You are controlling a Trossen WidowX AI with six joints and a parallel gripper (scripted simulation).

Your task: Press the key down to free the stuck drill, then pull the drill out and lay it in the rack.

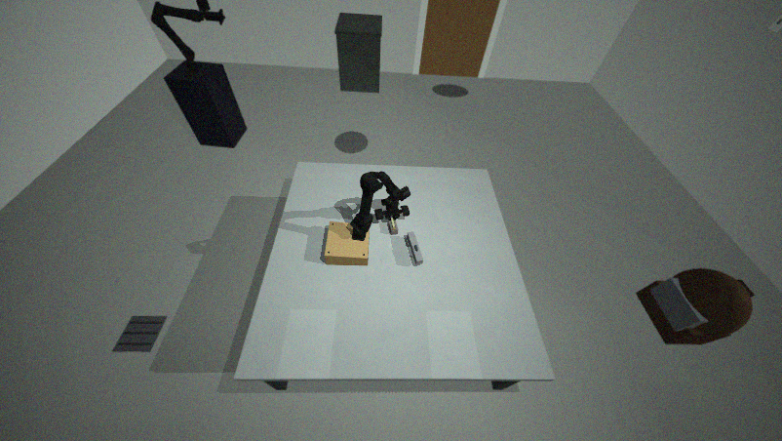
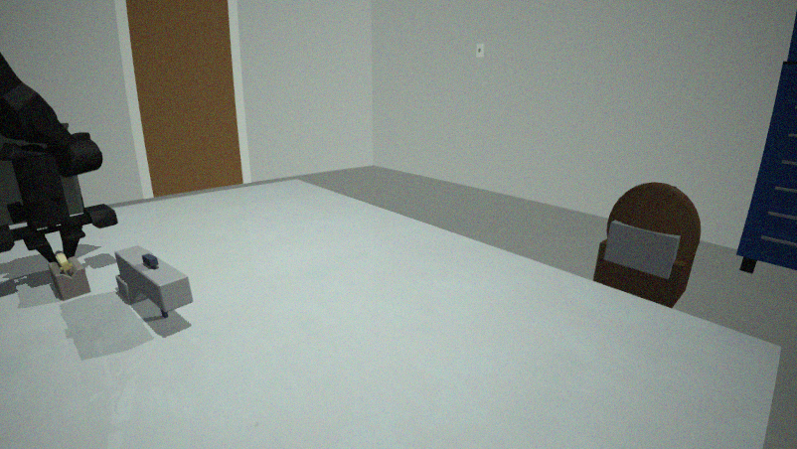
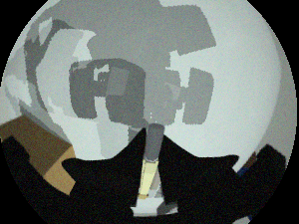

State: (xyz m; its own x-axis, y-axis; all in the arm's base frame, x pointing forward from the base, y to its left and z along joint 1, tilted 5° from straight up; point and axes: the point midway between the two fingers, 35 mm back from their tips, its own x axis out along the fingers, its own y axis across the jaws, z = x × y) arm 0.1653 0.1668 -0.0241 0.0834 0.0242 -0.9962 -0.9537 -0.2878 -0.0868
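Now: the drill 4 cm to the right of my gripper tip, 4 cm above it and 1 cm ahead of it. Also, from my gripper tip: rack 5 cm to the right, 1 cm ahead, 1 cm above; then grey housing 19 cm to the right, 13 cm ahead, 4 cm above; then small blue key 22 cm to the right, 14 cm ahead, 4 cm above.
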